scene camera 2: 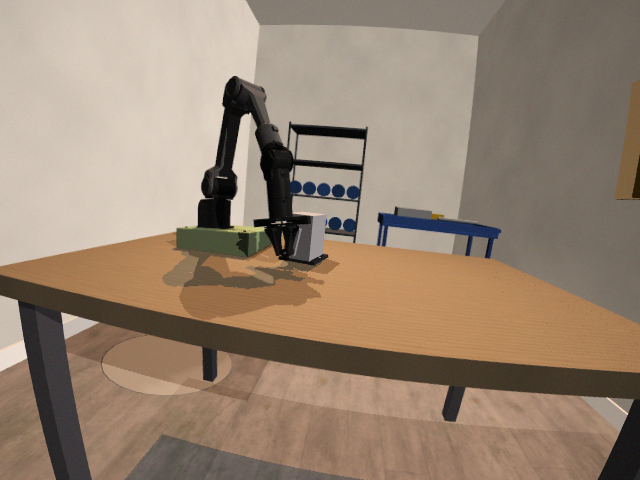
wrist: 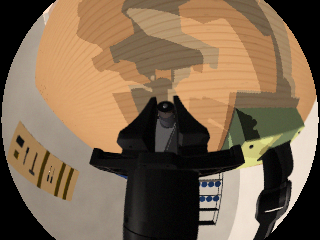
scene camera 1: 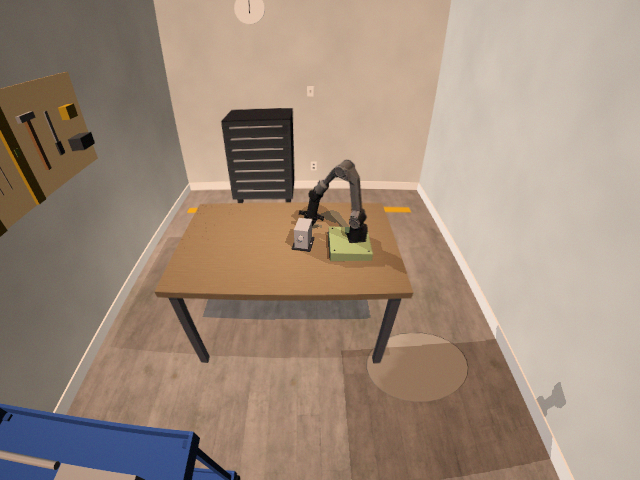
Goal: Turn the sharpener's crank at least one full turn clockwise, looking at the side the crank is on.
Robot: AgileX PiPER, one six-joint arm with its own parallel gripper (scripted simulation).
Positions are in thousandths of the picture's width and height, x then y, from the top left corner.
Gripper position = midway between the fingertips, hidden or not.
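Scene camera 2 gives me a sight of my gripper (scene camera 2: 445, 532). The gripper can also be found in the wrist view (wrist: 517, 427).
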